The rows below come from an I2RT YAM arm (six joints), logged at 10 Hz.
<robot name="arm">
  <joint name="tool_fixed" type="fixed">
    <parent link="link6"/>
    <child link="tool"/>
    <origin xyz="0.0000 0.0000 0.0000" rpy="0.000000 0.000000 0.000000"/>
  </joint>
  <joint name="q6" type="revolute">
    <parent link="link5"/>
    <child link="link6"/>
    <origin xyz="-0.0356 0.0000 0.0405" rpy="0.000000 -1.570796 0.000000"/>
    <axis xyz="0 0 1"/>
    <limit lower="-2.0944" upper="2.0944"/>
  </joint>
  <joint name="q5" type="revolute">
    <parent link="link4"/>
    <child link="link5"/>
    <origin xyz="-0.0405 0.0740 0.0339" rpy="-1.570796 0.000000 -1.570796"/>
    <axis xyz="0 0 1"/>
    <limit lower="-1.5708" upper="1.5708"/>
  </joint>
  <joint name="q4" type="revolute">
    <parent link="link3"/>
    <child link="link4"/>
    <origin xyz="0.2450 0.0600 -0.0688" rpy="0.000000 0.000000 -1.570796"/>
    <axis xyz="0 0 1"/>
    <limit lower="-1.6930" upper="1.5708"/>
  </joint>
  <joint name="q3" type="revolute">
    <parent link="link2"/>
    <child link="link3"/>
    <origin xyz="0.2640 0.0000 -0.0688" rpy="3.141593 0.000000 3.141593"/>
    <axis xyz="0 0 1"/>
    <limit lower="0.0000" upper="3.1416"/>
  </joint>
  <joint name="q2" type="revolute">
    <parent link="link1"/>
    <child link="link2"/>
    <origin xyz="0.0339 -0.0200 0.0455" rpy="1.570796 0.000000 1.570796"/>
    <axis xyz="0 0 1"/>
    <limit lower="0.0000" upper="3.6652"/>
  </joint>
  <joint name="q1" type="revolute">
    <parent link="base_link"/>
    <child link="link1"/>
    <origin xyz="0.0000 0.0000 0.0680" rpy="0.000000 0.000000 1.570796"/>
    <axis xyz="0 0 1"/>
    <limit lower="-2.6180" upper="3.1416"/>
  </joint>
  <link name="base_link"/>
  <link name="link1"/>
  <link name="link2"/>
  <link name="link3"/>
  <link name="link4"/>
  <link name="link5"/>
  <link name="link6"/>
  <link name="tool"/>
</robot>
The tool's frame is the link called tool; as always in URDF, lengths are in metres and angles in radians.
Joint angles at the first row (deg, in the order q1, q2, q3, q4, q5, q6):
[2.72, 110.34, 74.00, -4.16, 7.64, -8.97]
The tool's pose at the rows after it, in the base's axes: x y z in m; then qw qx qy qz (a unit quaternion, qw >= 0):
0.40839 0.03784 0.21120 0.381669 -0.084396 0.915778 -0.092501
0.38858 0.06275 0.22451 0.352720 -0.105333 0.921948 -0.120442
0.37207 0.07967 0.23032 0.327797 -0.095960 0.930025 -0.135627
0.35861 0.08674 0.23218 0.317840 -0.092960 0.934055 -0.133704
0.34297 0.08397 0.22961 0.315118 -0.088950 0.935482 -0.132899
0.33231 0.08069 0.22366 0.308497 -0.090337 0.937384 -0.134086
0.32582 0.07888 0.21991 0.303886 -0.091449 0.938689 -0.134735
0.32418 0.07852 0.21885 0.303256 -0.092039 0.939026 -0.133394
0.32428 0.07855 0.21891 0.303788 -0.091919 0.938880 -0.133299
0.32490 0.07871 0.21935 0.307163 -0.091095 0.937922 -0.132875
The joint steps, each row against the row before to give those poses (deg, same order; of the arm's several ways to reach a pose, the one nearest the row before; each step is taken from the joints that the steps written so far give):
[3.48, -4.26, 0.00, -8.44, 2.82, 0.26]
[4.37, -3.34, -0.02, -7.21, 5.16, 0.31]
[3.32, -1.97, -0.05, -5.97, 4.04, 3.80]
[1.64, -2.03, -1.53, -2.32, 0.79, 2.14]
[0.26, -3.10, -4.00, 0.40, 0.17, 0.81]
[-0.04, -1.84, -3.19, 0.54, -0.02, -0.02]
[0.00, -1.07, -1.88, 0.24, -0.02, 0.00]
[0.00, -0.29, -0.52, 0.18, -0.18, 0.00]
[0.00, 0.00, 0.00, 0.06, 0.00, 0.00]
[0.00, 0.00, 0.00, 0.42, 0.03, 0.00]

